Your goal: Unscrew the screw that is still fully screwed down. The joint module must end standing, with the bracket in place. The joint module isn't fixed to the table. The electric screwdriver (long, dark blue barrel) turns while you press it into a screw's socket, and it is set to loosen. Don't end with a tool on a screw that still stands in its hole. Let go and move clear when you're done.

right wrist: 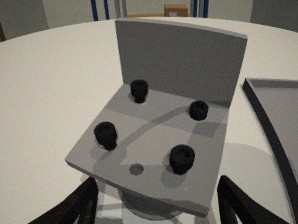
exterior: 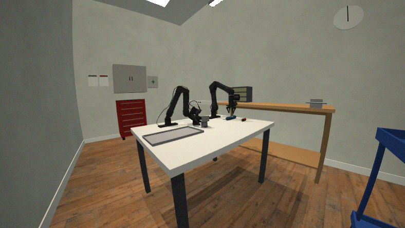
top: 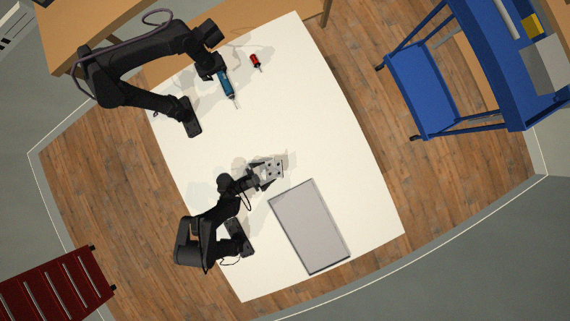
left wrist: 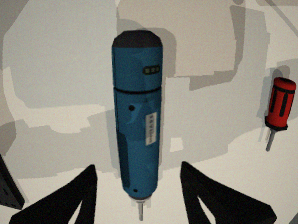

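The grey bracket is 2 cm ahead of my right hand and 4 cm above it. Round my right hand: flat grey tray: 6 cm ahead, 32 cm to the right, 2 cm below; then red-handled screwdriver: 13 cm ahead, 47 cm to the left, 1 cm below.
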